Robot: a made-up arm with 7 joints.
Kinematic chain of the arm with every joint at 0, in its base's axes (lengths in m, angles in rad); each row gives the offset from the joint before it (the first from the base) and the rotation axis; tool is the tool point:
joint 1: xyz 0 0 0.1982 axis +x
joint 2: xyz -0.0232 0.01 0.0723 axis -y
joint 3: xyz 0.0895 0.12 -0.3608 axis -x
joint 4: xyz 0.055 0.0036 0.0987 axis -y
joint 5: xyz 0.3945 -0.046 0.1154 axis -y
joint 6: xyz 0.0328 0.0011 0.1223 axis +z
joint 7: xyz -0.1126 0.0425 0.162 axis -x
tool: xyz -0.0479 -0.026 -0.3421
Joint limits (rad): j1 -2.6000..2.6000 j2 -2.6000..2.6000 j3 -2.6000..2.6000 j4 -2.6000..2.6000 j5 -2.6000..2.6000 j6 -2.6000..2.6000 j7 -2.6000..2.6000
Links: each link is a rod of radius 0.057 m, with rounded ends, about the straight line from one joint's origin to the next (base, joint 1, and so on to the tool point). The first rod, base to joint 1, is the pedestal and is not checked.
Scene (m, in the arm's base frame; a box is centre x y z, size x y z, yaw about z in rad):
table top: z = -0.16
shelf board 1: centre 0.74 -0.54 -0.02 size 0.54 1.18 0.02 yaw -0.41
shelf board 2: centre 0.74 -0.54 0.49 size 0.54 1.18 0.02 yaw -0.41
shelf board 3: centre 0.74 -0.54 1 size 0.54 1.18 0.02 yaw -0.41
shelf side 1: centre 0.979 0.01 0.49 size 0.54 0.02 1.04 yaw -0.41
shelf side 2: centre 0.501 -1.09 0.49 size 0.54 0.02 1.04 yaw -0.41
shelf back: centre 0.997 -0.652 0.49 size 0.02 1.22 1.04 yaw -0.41
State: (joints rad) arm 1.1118 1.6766 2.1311 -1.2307 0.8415 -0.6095 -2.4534
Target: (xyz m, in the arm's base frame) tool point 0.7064 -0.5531 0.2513
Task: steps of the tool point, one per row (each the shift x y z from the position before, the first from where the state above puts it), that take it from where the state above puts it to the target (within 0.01 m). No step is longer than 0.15 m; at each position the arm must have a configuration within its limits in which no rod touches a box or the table.
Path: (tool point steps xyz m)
1: -0.0835 0.0108 0.0036
2: -0.1064 0.0327 0.0078
3: -0.1178 0.0587 0.0027
4: -0.1163 0.0821 -0.0141
5: 0.0576 -0.0500 -0.0902
6: 0.0445 -0.0141 -0.1057
7: 0.0210 0.0218 -0.1068
8: -0.0087 0.0510 -0.0919
9: -0.0398 0.0675 -0.0627
10: 0.0827 -0.0783 -0.0173
11: 0.0902 -0.0581 -0.0112
12: 0.0924 -0.0364 -0.0023
13: 0.0876 -0.0156 0.0091
14: 0.0756 0.0022 0.0217

